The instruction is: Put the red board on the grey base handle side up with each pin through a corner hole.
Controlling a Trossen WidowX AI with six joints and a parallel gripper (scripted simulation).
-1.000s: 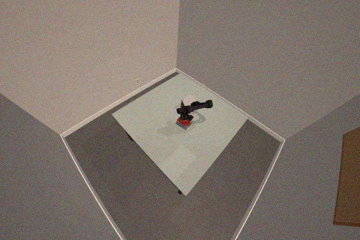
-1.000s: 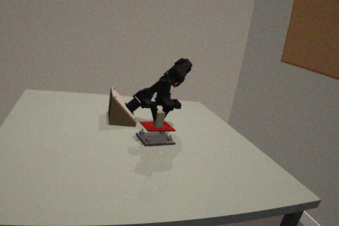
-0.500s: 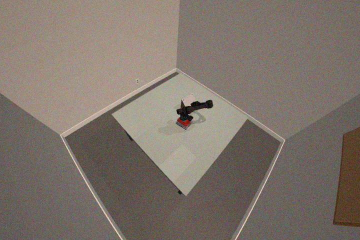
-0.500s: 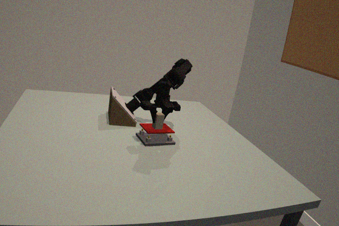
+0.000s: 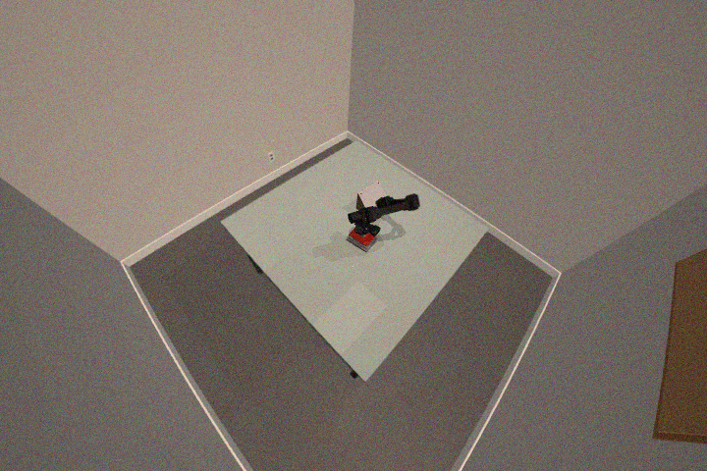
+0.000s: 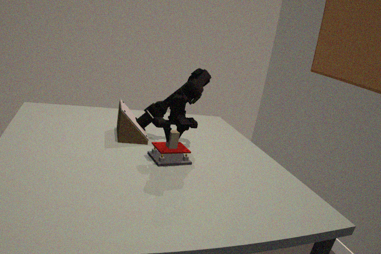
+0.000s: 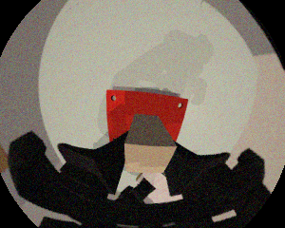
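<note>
My gripper tip is now 7 cm above the grey base. From my gripper tip the other things lie so: red board 1 cm below.
</note>
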